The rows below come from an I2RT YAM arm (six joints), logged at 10 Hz.
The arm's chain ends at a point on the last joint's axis. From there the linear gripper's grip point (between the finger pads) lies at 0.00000 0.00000 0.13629 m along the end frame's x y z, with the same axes.
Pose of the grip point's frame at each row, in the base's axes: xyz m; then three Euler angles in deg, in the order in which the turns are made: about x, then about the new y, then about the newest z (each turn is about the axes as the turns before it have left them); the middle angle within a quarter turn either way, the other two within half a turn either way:
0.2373, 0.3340, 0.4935, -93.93, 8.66, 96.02
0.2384, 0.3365, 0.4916, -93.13, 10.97, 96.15
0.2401, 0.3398, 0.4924, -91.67, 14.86, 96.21
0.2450, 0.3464, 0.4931, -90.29, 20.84, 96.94
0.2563, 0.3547, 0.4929, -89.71, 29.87, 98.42
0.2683, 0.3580, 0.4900, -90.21, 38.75, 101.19
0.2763, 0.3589, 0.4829, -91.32, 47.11, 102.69
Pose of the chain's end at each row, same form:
0.2168, 0.1996, 0.5027, -93.93, 8.66, 96.02
0.2125, 0.2029, 0.4989, -93.13, 10.97, 96.15
0.2051, 0.2081, 0.4962, -91.67, 14.86, 96.21
0.1965, 0.2190, 0.4937, -90.29, 20.84, 96.94
0.1884, 0.2365, 0.4923, -89.71, 29.87, 98.42
0.1830, 0.2517, 0.4904, -90.21, 38.75, 101.19
0.1764, 0.2662, 0.4850, -91.32, 47.11, 102.69

